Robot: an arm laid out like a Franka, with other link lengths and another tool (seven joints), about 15 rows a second.
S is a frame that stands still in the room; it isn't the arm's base.
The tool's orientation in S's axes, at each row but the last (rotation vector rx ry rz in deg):
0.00, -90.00, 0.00
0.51, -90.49, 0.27
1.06, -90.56, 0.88
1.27, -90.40, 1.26
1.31, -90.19, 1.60
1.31, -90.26, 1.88
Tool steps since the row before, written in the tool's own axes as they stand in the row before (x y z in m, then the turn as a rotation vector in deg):
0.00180, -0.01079, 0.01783, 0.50, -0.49, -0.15
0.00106, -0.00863, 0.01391, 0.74, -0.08, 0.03
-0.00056, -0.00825, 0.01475, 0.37, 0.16, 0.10
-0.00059, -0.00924, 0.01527, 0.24, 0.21, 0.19
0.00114, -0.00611, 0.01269, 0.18, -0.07, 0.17
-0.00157, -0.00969, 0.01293, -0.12, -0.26, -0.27
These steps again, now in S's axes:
-0.01783, -0.01079, 0.00180, 0.15, -0.49, 0.50
-0.01384, -0.00875, 0.00092, -0.04, -0.08, 0.74
-0.01456, -0.00856, -0.00072, -0.11, 0.16, 0.37
-0.01500, -0.00967, -0.00070, -0.20, 0.20, 0.24
-0.01249, -0.00651, 0.00112, -0.17, -0.07, 0.18
-0.01257, -0.01015, -0.00157, 0.28, -0.25, -0.12

